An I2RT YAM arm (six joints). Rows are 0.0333 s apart.
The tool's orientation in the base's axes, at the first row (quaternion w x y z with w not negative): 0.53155 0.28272 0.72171 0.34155
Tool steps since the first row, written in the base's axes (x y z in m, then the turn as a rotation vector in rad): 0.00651 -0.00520 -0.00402 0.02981 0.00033 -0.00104; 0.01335 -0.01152 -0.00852 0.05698 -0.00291 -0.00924; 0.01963 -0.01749 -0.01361 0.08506 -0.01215 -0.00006; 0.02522 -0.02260 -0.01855 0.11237 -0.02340 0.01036; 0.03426 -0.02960 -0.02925 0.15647 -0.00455 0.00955; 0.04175 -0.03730 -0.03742 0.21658 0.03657 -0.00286; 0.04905 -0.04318 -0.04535 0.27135 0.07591 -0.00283; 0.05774 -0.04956 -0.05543 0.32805 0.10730 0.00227; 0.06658 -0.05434 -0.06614 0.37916 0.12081 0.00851; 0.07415 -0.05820 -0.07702 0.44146 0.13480 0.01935; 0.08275 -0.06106 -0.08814 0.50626 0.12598 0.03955; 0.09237 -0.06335 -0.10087 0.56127 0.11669 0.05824; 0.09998 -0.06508 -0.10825 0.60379 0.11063 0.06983
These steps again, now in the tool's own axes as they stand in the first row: -0.00349 -0.00605 0.00606 -0.00735 0.00072 0.02890; -0.00766 -0.01315 0.01232 -0.01261 -0.00654 0.05603; -0.01107 -0.02053 0.01823 -0.03273 -0.00359 0.07936; -0.01372 -0.02730 0.02361 -0.05490 -0.00092 0.10133; -0.01546 -0.03963 0.03310 -0.05203 0.01186 0.14747; -0.01876 -0.05045 0.04046 -0.02973 0.02966 0.21561; -0.02075 -0.05998 0.04794 -0.01447 0.05602 0.27578; -0.02228 -0.07146 0.05709 -0.00878 0.08167 0.33524; -0.02225 -0.08247 0.06682 -0.01601 0.09712 0.38567; -0.02106 -0.09310 0.07554 -0.02858 0.11701 0.44601; -0.01925 -0.10327 0.08549 -0.06480 0.13061 0.50247; -0.01635 -0.11433 0.09685 -0.09782 0.14227 0.54975; -0.01554 -0.12090 0.10532 -0.12084 0.14971 0.58708
